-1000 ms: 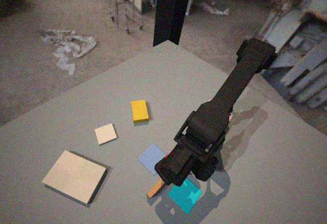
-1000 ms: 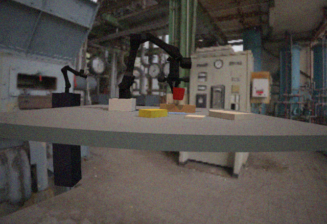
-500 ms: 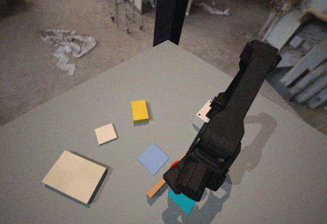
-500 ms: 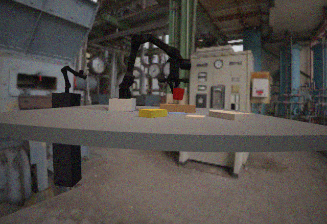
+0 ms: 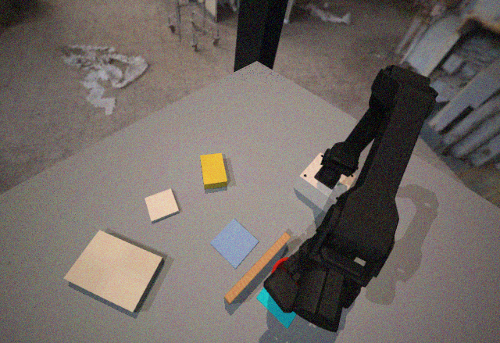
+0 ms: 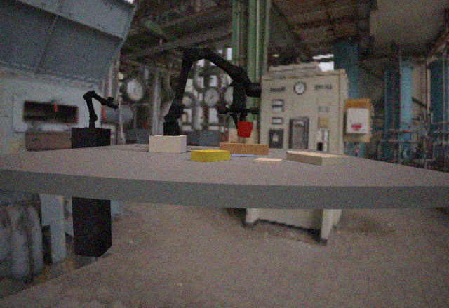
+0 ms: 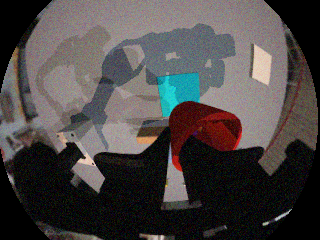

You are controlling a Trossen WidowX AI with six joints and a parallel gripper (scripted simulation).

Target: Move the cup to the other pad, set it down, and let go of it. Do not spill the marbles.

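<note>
The teal pad is 30 mm ahead of my gripper tip, 20 mm to the left of it and 120 mm below it. The rest, counted from my gripper tip: light blue pad 20 mm ahead, 150 mm to the right, 120 mm below; red cup 30 mm ahead, 10 mm to the right; orange bar 30 mm ahead, 60 mm to the right, 100 mm below.
</note>
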